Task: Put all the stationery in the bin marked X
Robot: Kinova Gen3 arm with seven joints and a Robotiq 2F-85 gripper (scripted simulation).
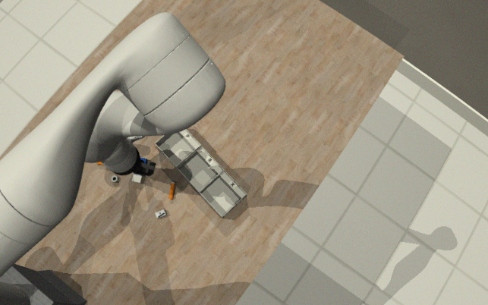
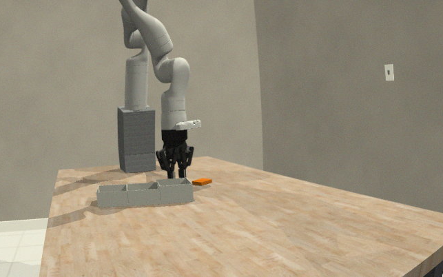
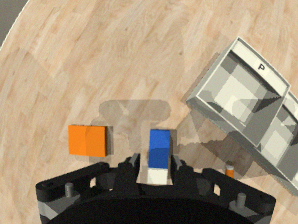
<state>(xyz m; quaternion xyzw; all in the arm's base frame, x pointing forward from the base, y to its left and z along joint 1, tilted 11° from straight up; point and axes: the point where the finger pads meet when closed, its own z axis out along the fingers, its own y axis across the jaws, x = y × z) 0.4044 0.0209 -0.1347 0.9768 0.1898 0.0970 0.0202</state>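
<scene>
My hand is 30 mm above the blue flat thing. The rest, counted from my hand: orange stick (10 mm ahead, 100 mm to the right, 30 mm below); flat orange block (20 mm behind, 90 mm to the left, 30 mm below); black ring-like part (50 mm behind, 40 mm to the left, 30 mm below).
</scene>
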